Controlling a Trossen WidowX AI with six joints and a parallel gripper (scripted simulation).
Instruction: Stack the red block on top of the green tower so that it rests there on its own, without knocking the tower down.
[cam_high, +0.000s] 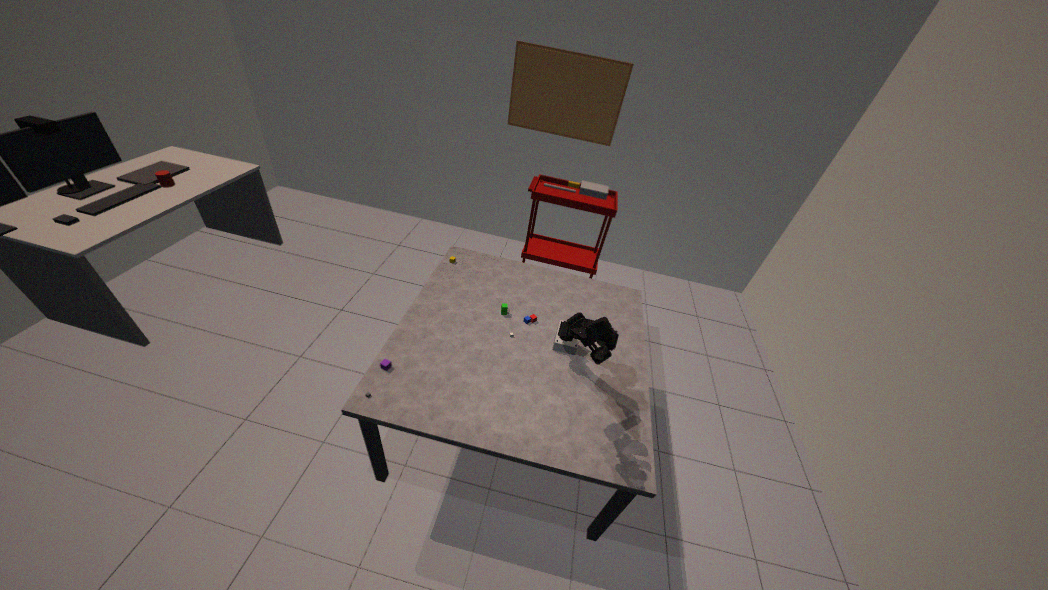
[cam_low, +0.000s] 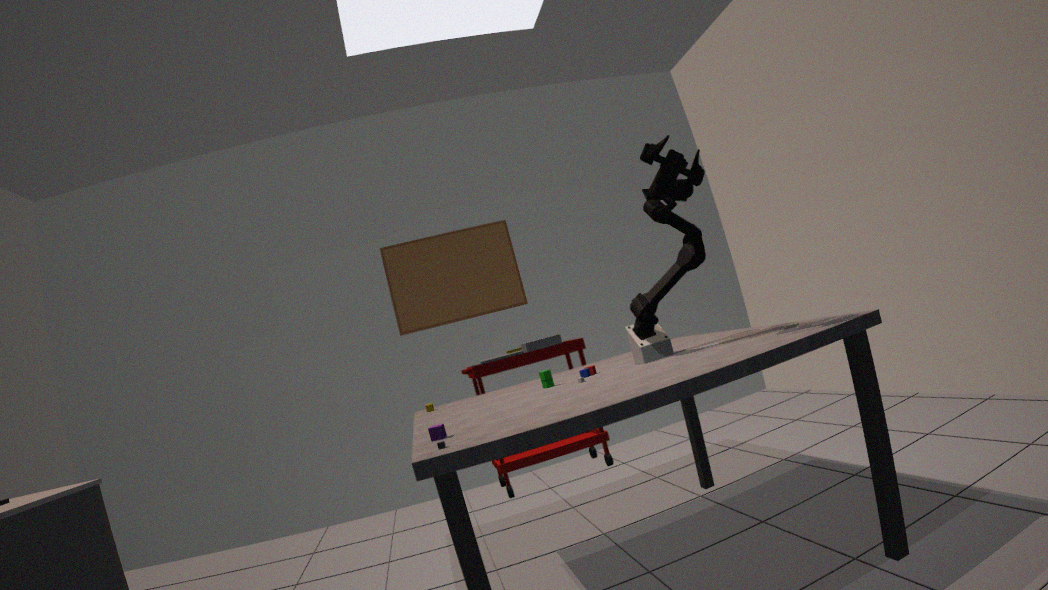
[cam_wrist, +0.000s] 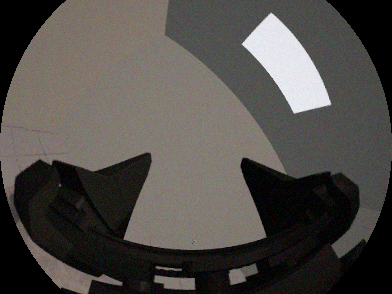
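Now: gripper tip 680 mm to the left of the red block, 570 mm above it and 190 mm short of it. Round my gripper tip: small dark piece 810 mm ahead, 580 mm below, 20 mm to the right; blue block 660 mm to the right, 570 mm below, 220 mm ahead; small white piece 580 mm below, 530 mm to the right, 290 mm ahead.
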